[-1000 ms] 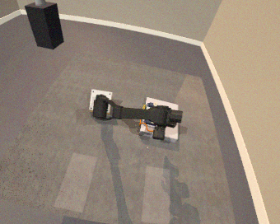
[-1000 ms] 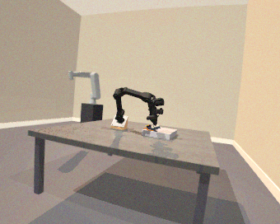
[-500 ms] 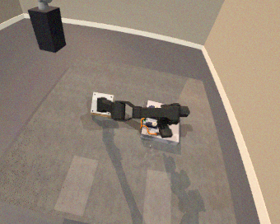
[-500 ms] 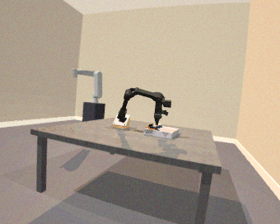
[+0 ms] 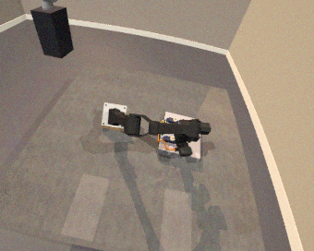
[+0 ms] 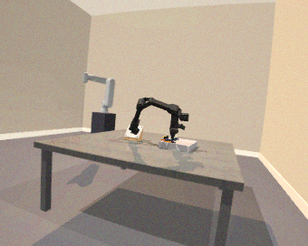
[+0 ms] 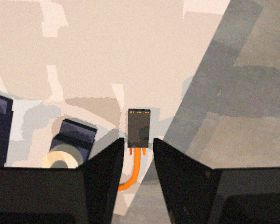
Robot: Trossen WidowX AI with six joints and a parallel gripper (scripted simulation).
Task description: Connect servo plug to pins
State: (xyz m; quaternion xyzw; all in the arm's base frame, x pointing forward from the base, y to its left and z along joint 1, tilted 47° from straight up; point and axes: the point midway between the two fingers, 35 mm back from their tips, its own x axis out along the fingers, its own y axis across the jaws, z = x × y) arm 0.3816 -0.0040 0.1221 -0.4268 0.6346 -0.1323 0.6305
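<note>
My gripper tip is now 50 mm short of the holder, 130 mm to the right of it and 40 mm above it.
</note>
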